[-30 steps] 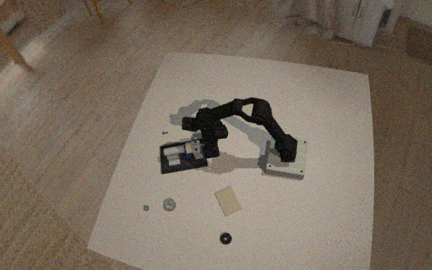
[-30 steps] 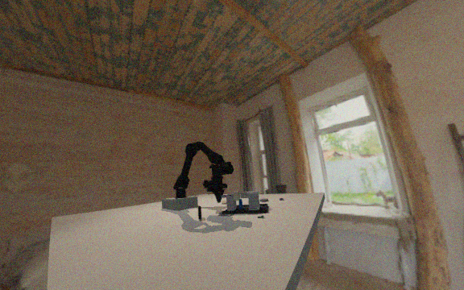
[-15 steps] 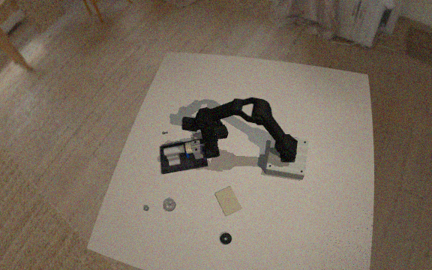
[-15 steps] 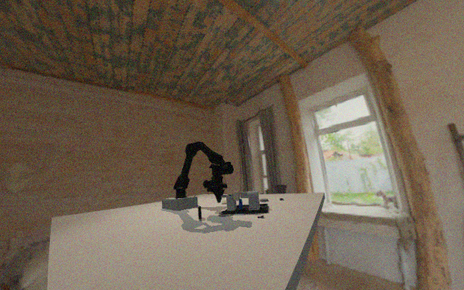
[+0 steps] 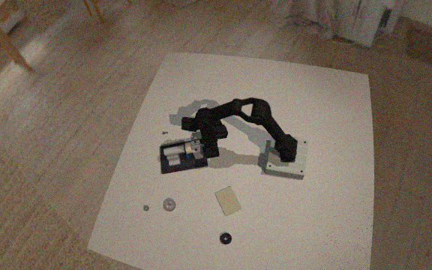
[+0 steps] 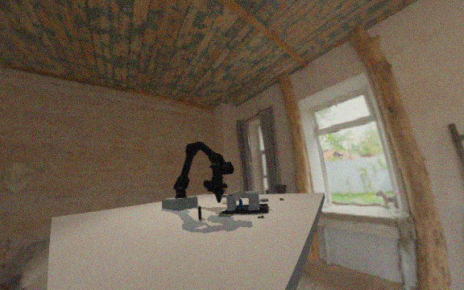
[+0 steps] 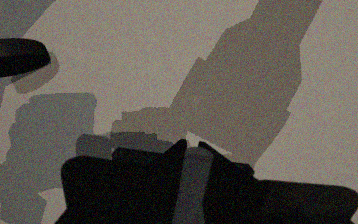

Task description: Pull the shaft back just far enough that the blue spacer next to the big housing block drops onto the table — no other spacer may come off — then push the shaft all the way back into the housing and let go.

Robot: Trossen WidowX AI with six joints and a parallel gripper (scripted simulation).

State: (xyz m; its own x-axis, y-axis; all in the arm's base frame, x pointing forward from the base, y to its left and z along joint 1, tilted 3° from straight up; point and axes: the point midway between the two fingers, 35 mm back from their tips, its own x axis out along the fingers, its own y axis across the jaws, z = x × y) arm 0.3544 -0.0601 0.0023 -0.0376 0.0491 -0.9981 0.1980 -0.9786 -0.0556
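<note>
Now: the blue spacer 12 cm ahead of my gripper tip, 2 cm to the left of it and 1 cm below it. Also, from my gripper tip: tan card 26 cm to the left, 8 cm behind, 4 cm below; small screw 27 cm ahead, 11 cm to the right, 4 cm below.
</note>
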